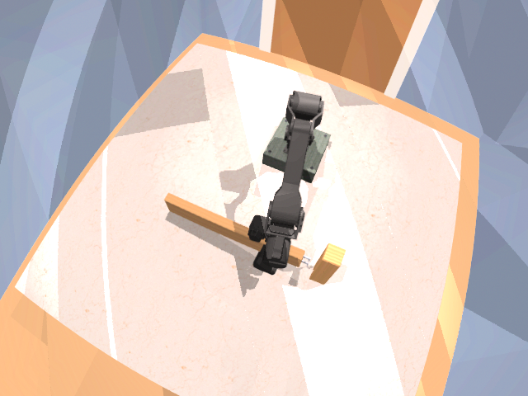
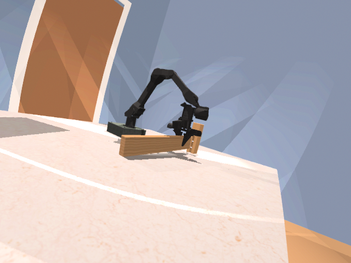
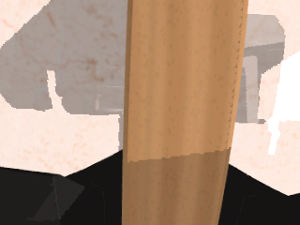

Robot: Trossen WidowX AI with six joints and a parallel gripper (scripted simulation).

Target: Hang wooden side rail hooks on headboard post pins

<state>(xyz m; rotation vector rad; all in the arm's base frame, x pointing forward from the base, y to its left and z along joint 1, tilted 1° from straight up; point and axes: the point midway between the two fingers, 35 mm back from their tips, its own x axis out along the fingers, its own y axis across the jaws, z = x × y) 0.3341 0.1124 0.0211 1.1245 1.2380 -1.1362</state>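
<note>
My gripper tip is 150 mm to the right of the headboard post, 40 mm below it and 20 mm past it.
</note>
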